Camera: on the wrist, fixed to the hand. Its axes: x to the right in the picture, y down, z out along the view.
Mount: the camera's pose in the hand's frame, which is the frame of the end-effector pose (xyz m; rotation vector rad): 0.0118 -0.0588 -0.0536 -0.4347 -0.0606 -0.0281
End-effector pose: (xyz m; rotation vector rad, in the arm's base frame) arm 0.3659 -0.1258 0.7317 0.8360 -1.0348 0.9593
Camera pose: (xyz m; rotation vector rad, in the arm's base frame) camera 0.4395 -0.0955 0.7203 0.5179 -1.2243 0.6524
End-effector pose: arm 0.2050 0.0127 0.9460 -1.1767 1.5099 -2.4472
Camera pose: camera 0.1838 0.0794 0.9857 1.2213 -1.9305 1.9743
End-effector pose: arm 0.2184 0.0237 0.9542 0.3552 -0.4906 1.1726
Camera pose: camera 0.2867 0.0395 0.9147 0.0219 -0.7728 0.9978
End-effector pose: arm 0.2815 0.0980 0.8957 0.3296 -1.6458 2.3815
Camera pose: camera 0.2856 0.1692 0.9330 0.3411 -2.1058 1.9370
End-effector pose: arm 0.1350 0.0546 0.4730 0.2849 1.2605 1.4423
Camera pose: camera 0.1238 0.0236 0.3996 0.0164 0.8696 1.6270
